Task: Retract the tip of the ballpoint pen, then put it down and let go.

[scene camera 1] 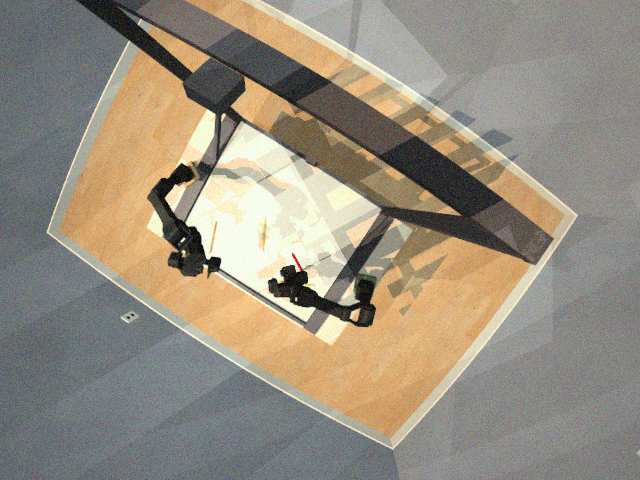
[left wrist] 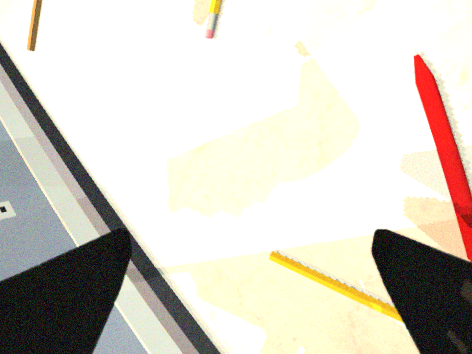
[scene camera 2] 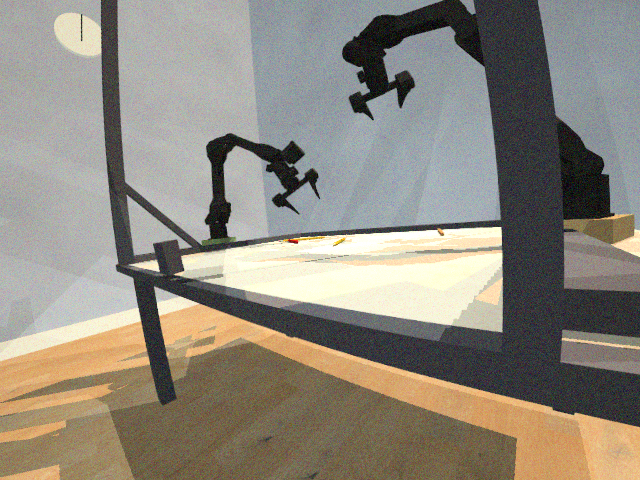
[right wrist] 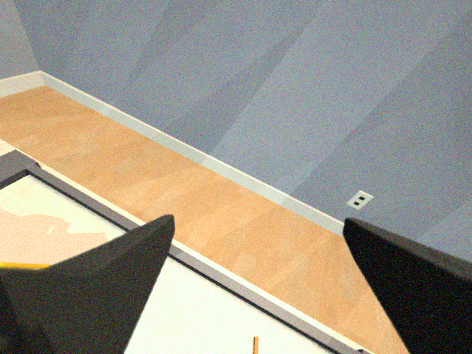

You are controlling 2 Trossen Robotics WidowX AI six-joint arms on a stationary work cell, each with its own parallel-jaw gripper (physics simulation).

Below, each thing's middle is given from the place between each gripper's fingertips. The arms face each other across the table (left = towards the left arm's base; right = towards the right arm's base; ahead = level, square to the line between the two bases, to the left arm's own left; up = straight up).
The red ballpoint pen [left wrist: 426,84] lies 380 mm below my right hand, 320 mm to the left of it and 160 mm behind it.
Right now the red ballpoint pen is 12 cm below my left hand, 6 cm behind it and 4 cm to the left of it.
